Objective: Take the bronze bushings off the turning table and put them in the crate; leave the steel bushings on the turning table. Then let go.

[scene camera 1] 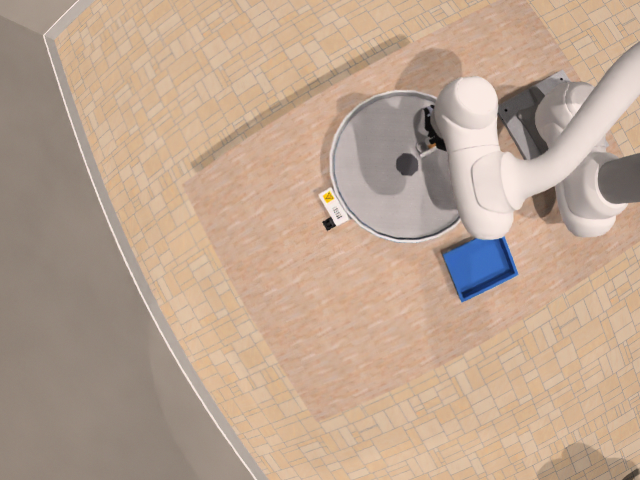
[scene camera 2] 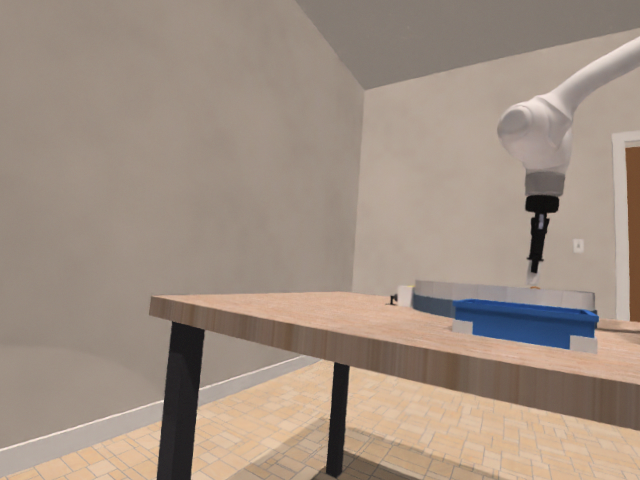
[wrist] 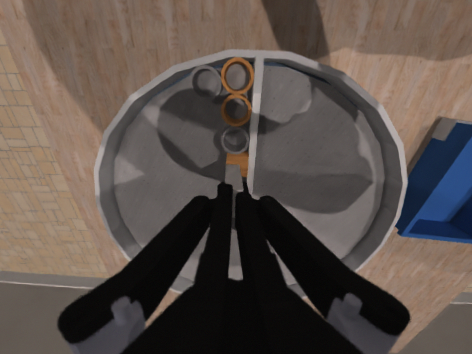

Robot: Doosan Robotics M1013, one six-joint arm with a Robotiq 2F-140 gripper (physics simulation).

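Frame: origin at the arm's base, x left, y ahead, z down, level; centimetres.
Where they show: gripper, fingertip midpoint: [scene camera 1: 429,141] [scene camera 2: 531,285] [wrist: 232,175].
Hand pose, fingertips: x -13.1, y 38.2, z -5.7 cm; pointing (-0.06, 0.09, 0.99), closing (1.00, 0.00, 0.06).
Observation:
After its pixels a point has its place.
In the wrist view the grey turning table [wrist: 312,152] {x -3.0, y 36.1, z -2.2 cm} [scene camera 1: 361,154] {x -19.5, y 56.3, z -2.2 cm} [scene camera 2: 480,290] {x 10.1, y 48.8, z -3.7 cm} holds a row of bushings along a grey divider bar [wrist: 254,114] {x -11.1, y 31.4, z -4.9 cm}. Two bronze bushings [wrist: 237,75] [wrist: 236,109] stand upright, and a third bronze bushing [wrist: 237,161] {x -12.6, y 36.7, z -5.2 cm} lies on its side just ahead of my fingertips. Two steel bushings [wrist: 206,81] [wrist: 234,140] stand among them. My gripper [wrist: 232,175] {x -13.1, y 38.2, z -5.7 cm} [scene camera 2: 533,269] is shut and empty, pointing down low over the table beside the lying bronze bushing. The blue crate [scene camera 1: 479,267] {x 24.7, y 41.8, z 2.5 cm} [scene camera 2: 522,320] {x 30.5, y 41.5, z -0.1 cm} [wrist: 438,182] {x 16.2, y 39.8, z -1.8 cm} is empty.
The crate stands on the wooden table [scene camera 2: 310,314] {x 35.2, y 75.6, z 3.0 cm} right beside the turning table. A small white box with a yellow label [scene camera 1: 332,207] {x -10.7, y 70.5, z -2.8 cm} [scene camera 2: 405,294] {x -5.8, y 69.8, z -0.4 cm} sits at the turning table's rim. A dark hub [scene camera 1: 407,164] {x -10.8, y 46.7, z -3.1 cm} marks its centre. The arm's base [scene camera 1: 578,154] stands behind.

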